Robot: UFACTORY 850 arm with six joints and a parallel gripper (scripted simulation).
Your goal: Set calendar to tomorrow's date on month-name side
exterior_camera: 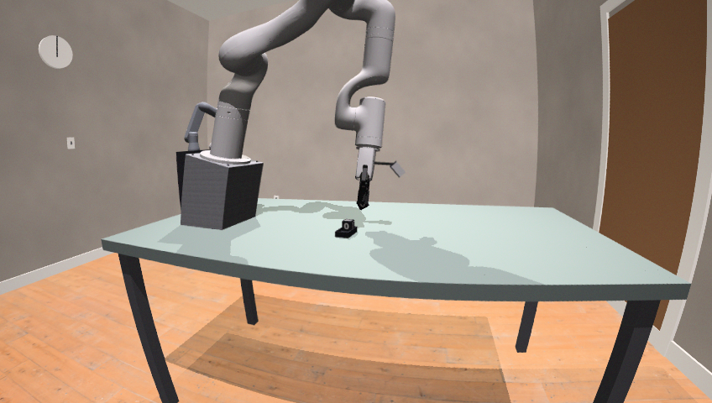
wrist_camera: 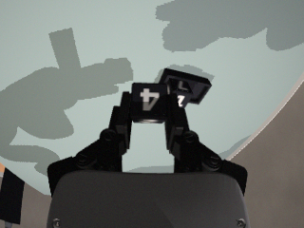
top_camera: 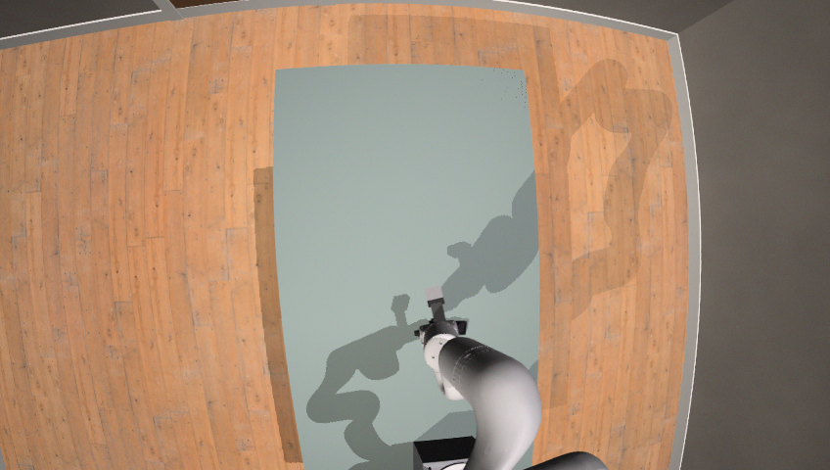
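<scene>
My hand is 40 mm past the black tray, 70 mm to the left of it and 90 mm above it. Also, from my hand: black cube (20 mm below).
</scene>
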